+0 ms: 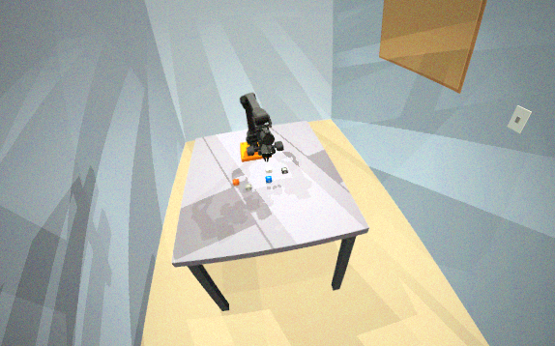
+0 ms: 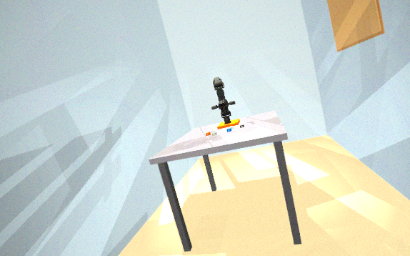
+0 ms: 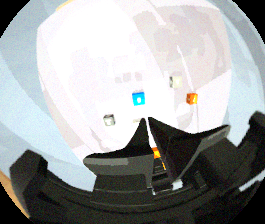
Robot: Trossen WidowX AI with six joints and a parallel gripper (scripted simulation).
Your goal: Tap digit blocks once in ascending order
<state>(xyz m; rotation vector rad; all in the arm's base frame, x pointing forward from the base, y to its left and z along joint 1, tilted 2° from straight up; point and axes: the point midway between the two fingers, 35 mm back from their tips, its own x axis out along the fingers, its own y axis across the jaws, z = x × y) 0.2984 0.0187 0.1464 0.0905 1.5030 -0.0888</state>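
My gripper tip is 40 mm past the dark-rimmed block, 100 mm to the right of it and 110 mm above it. The rest, counted from my gripper tip: blue block 110 mm below; white block 80 mm behind, 20 mm to the left, 110 mm below; orange block 40 mm behind, 180 mm to the right, 110 mm below.
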